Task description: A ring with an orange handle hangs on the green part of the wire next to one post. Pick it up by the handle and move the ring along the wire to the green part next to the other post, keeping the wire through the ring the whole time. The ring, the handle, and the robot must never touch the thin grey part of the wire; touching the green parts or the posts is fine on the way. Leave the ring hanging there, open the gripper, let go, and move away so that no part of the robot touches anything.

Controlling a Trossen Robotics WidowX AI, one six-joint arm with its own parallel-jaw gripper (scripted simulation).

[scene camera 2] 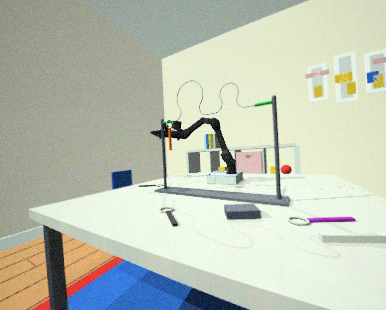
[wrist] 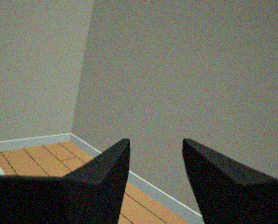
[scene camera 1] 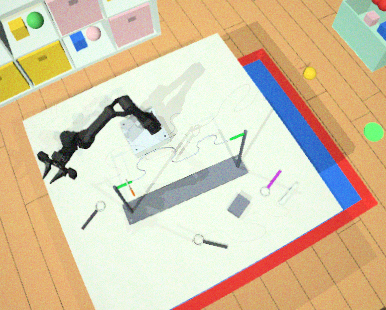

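Observation:
Visible in scene camera 1: my gripper (scene camera 1: 46,181). The wrist view likewise shows the gripper (wrist: 156,145).

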